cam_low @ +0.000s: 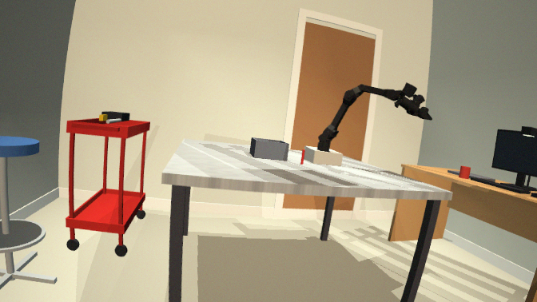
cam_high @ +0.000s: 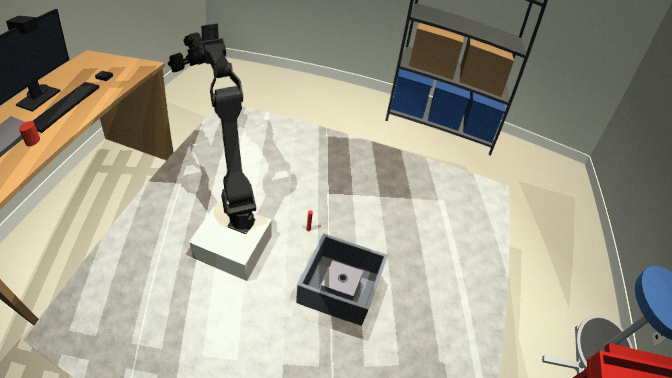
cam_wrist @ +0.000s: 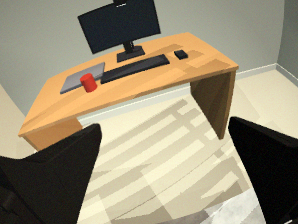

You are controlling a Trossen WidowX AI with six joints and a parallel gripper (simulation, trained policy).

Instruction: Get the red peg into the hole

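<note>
The red peg lies 64 cm ahead of my gripper tip, 23 cm to the right of it and 31 cm below it. Round my gripper tip: grey plate: 80 cm ahead, 40 cm to the right, 31 cm below; dark box: 80 cm ahead, 40 cm to the right, 33 cm below.
</note>
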